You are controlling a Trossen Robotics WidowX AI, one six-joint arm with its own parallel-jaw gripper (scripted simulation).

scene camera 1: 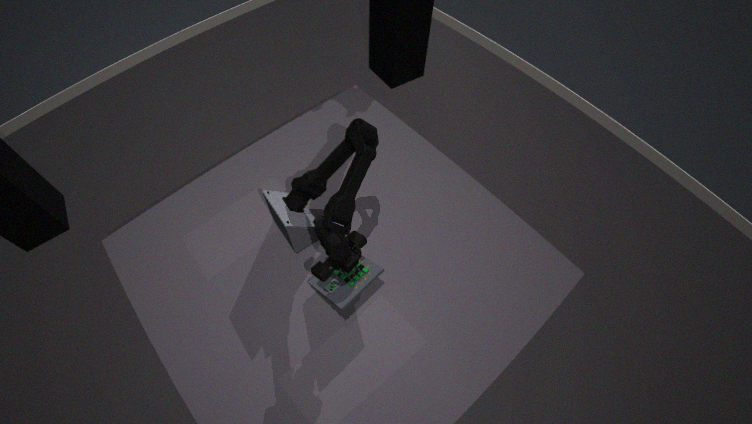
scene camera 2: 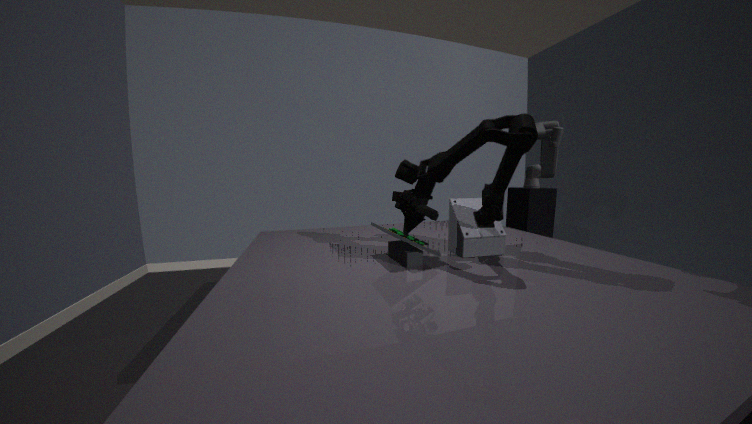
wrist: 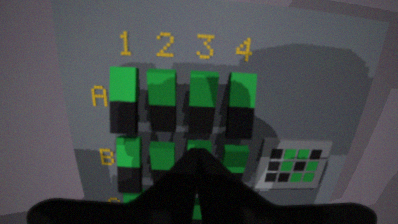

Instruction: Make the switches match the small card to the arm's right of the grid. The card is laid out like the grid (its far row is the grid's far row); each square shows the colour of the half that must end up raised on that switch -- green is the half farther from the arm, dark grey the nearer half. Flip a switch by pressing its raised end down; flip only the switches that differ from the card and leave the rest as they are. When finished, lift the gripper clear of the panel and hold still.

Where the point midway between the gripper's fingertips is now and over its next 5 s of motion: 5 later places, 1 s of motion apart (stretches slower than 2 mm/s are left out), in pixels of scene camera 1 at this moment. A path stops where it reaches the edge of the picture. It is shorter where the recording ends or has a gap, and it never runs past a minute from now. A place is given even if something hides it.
My gripper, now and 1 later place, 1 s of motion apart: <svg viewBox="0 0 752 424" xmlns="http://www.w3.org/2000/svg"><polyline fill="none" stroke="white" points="348,272 340,255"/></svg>
